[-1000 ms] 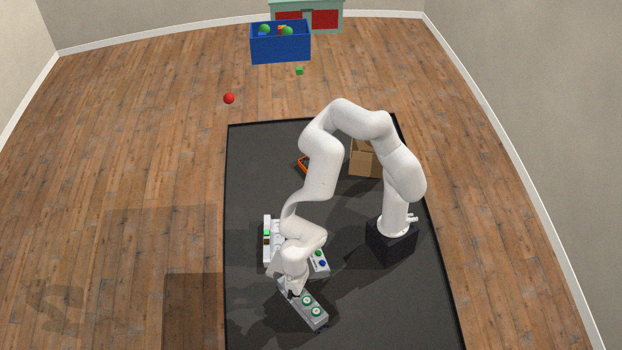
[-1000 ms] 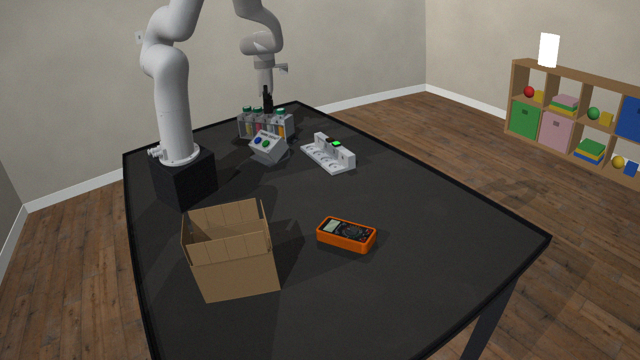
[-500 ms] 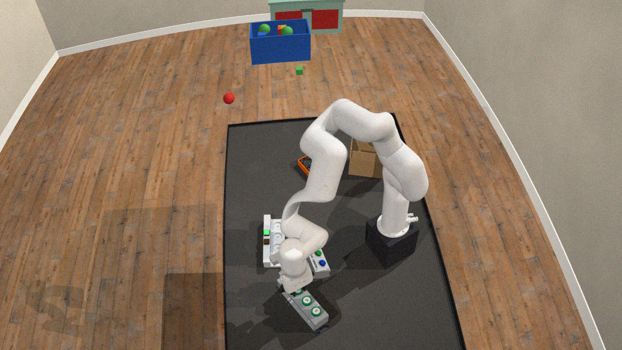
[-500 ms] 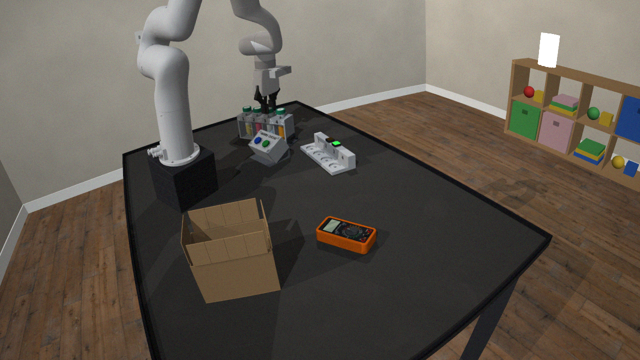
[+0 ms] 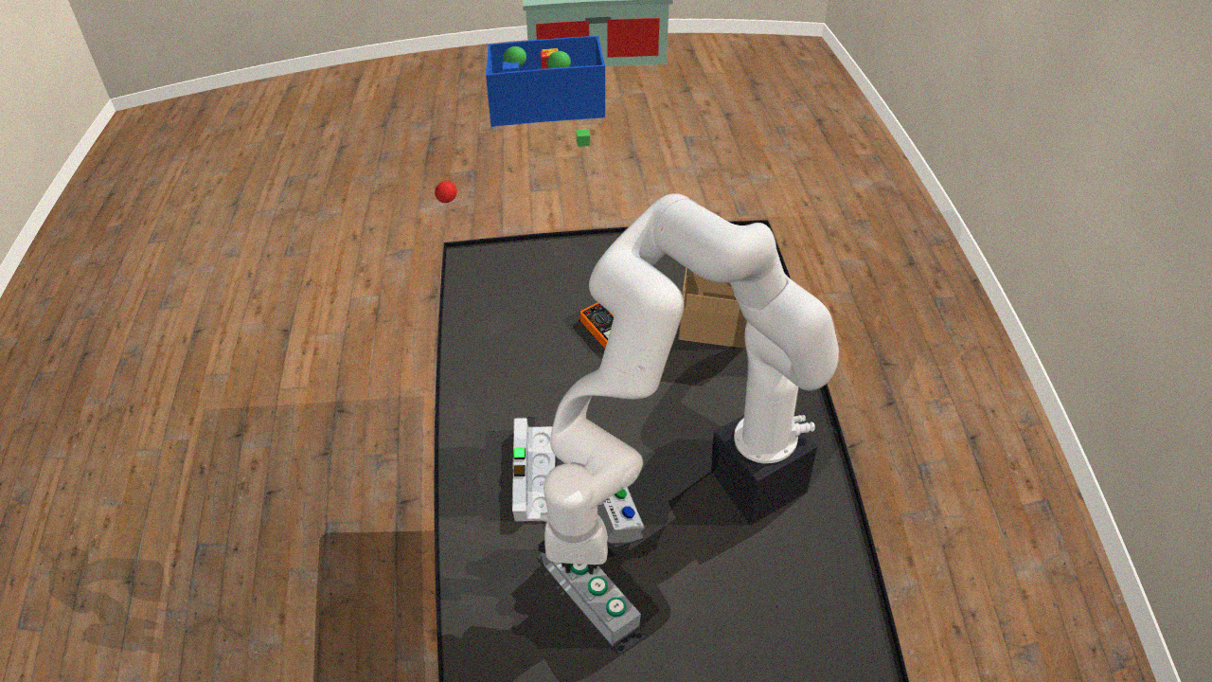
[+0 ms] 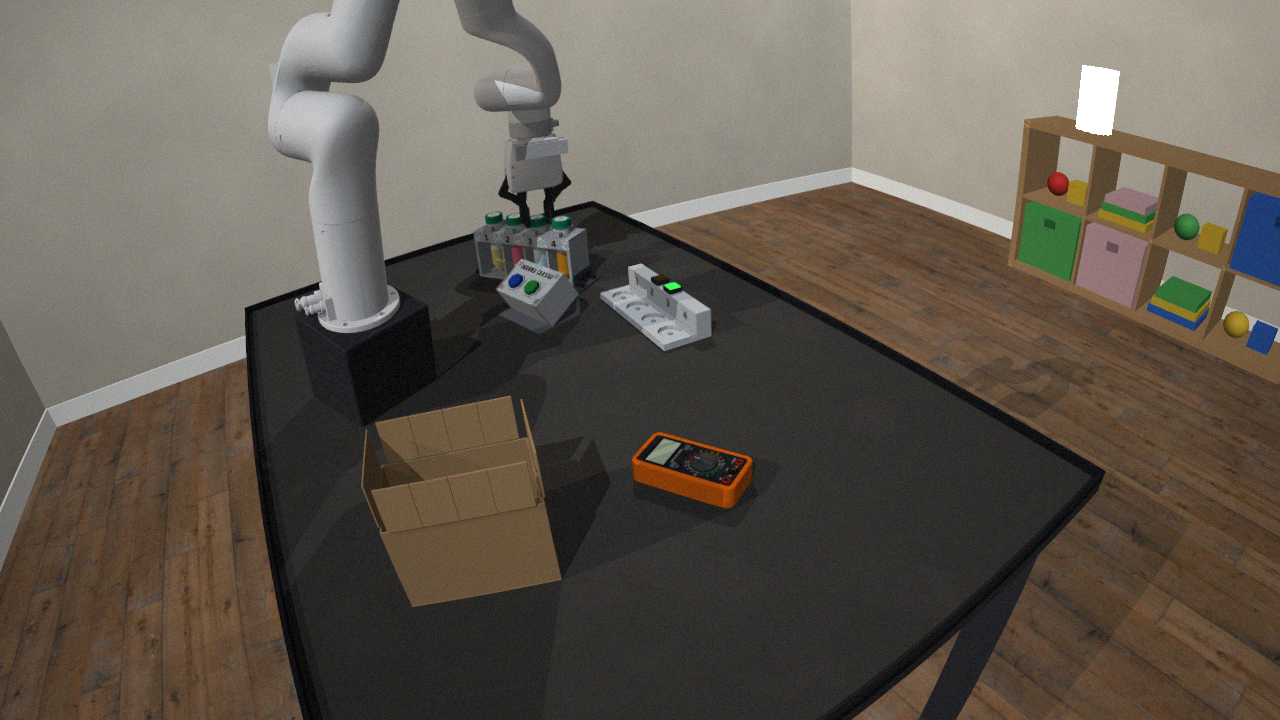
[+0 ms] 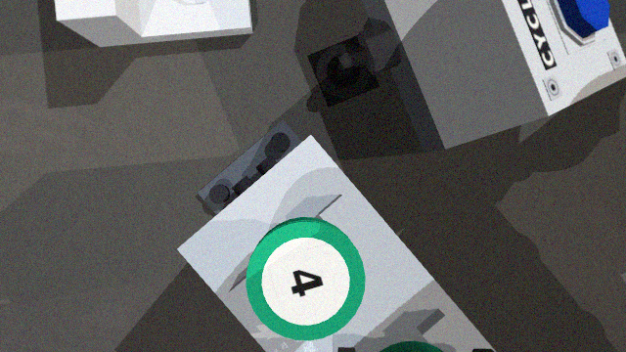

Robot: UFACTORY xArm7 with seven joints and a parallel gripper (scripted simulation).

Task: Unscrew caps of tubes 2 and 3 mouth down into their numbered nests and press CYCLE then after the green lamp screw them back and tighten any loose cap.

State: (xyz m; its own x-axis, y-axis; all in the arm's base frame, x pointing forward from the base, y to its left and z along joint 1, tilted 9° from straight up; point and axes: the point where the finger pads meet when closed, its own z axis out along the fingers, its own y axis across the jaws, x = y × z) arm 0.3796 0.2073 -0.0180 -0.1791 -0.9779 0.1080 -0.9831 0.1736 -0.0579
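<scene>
The cap is 30 mm ahead of my hand, 40 mm to the right of it and 10 mm below it. From my hand the other things lie so: blue key (100 mm behind, 120 mm to the right, 60 mm below); then green key (90 mm behind, 170 mm to the right, 60 mm below); then key housing (80 mm behind, 150 mm to the right, 80 mm below).
</scene>
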